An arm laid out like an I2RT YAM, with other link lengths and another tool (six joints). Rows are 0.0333 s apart.
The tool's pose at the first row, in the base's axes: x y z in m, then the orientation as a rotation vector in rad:
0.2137, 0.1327, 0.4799, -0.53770, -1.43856, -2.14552
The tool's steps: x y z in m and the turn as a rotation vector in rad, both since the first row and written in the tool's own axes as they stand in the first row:
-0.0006, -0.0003, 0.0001, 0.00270, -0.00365, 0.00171
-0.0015, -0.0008, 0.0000, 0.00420, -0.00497, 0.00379
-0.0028, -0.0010, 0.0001, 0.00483, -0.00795, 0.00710
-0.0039, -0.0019, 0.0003, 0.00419, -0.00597, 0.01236
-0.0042, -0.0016, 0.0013, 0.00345, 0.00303, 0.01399
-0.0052, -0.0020, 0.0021, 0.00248, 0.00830, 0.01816
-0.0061, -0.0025, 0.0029, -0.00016, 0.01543, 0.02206
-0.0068, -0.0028, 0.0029, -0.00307, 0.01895, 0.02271
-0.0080, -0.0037, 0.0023, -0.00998, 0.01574, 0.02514
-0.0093, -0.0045, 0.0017, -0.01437, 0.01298, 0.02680
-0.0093, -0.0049, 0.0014, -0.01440, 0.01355, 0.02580
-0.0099, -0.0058, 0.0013, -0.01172, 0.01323, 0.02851
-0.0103, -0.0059, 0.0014, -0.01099, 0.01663, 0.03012
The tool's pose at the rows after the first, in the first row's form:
0.2140, 0.1330, 0.4794, -0.54194, -1.44225, -2.14204
0.2144, 0.1332, 0.4785, -0.54416, -1.44328, -2.13921
0.2153, 0.1336, 0.4776, -0.54936, -1.44363, -2.13617
0.2157, 0.1343, 0.4764, -0.55051, -1.43897, -2.13258
0.2162, 0.1352, 0.4768, -0.54147, -1.43251, -2.13173
0.2168, 0.1362, 0.4762, -0.53833, -1.42639, -2.12917
0.2172, 0.1373, 0.4756, -0.53351, -1.41778, -2.12813
0.2176, 0.1375, 0.4750, -0.53095, -1.41264, -2.12991
0.2180, 0.1375, 0.4734, -0.53859, -1.40611, -2.13377
0.2185, 0.1374, 0.4719, -0.54433, -1.40227, -2.13614
0.2182, 0.1373, 0.4715, -0.54309, -1.40249, -2.13693
0.2182, 0.1376, 0.4704, -0.54411, -1.40383, -2.13264
0.2184, 0.1378, 0.4702, -0.54094, -1.40185, -2.13069

